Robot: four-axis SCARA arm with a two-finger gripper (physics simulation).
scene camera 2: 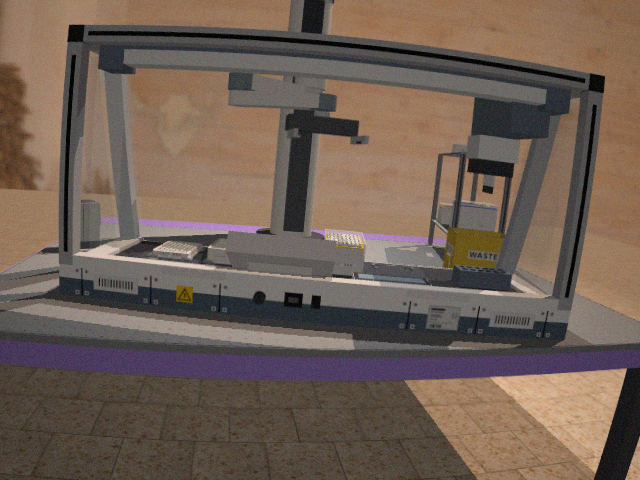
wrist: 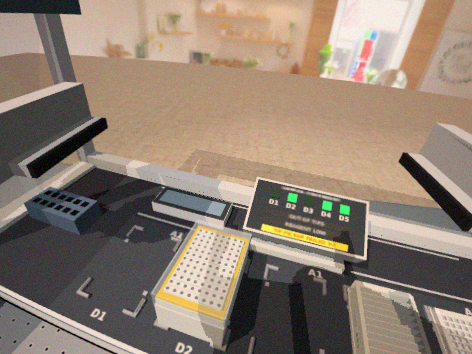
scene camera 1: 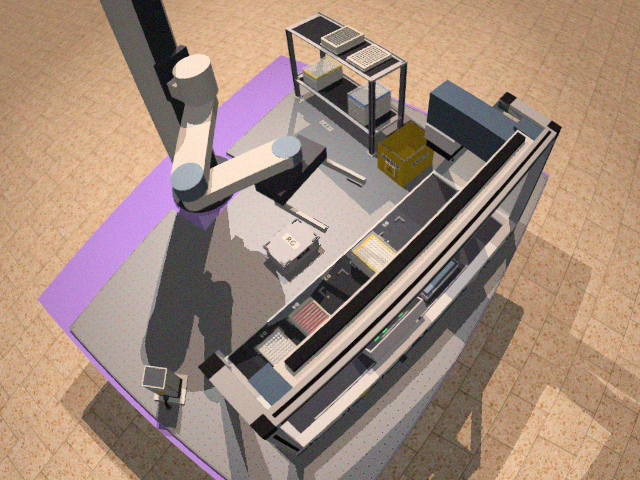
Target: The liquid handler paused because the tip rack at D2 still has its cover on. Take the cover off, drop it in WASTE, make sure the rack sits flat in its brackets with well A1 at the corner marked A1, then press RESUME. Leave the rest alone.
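Frame: origin at the arm's base, x ahead, y left, z up, level; millimetres.
Seen in the pictures: gripper, fingertip midpoint: [scene camera 2: 332, 136] [wrist: 254, 121] [scene camera 1: 346, 204].
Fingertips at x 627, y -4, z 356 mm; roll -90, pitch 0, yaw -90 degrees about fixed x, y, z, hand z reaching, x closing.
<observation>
Offsets run from my fingertips to a thing's top centre. "spot": to the spot under its first point.
The tip rack {79 mm ahead, 34 mm left, 215 mm down} [scene camera 1: 374, 253] [scene camera 2: 345, 240] [wrist: 202, 272] at D2 is white with a yellow border. A clear cover {spot: 120 mm ahead, 13 mm right, 220 mm down} [wrist: 246, 240] shows around its top. Rack bracket parts show at its near base; whether it sits fully flat is hard to tell. Its own A1 mark is hidden, and well A1 cannot be made out. My gripper [scene camera 1: 342, 204] [scene camera 2: 327, 136] [wrist: 254, 121] is open and empty, high above the bench, behind the deck and apart from the rack. The yellow WASTE bin {62 mm back, 446 mm left, 208 mm down} [scene camera 1: 403, 162] [scene camera 2: 473, 245] stands beyond the deck's D1 end. The screen {spot: 178 mm ahead, 114 mm right, 233 mm down} [wrist: 307, 225] shows a yellow bar; RESUME is not legible.
An RG box {186 mm back, 35 mm right, 287 mm down} [scene camera 1: 294, 246] stands behind the deck. Racks at D4 {34 mm ahead, 211 mm right, 260 mm down} [scene camera 1: 310, 315] [wrist: 387, 322] and D5 {12 mm ahead, 332 mm right, 277 mm down} [scene camera 1: 278, 346] [wrist: 457, 327] stand beside empty D3. A blue block [scene camera 2: 480, 277] [wrist: 62, 210] lies near D1. A gantry beam [scene camera 1: 408, 248] spans the deck; a shelf unit {spot: 187 mm back, 421 mm left, 155 mm down} [scene camera 1: 371, 118] stands beyond WASTE.
</observation>
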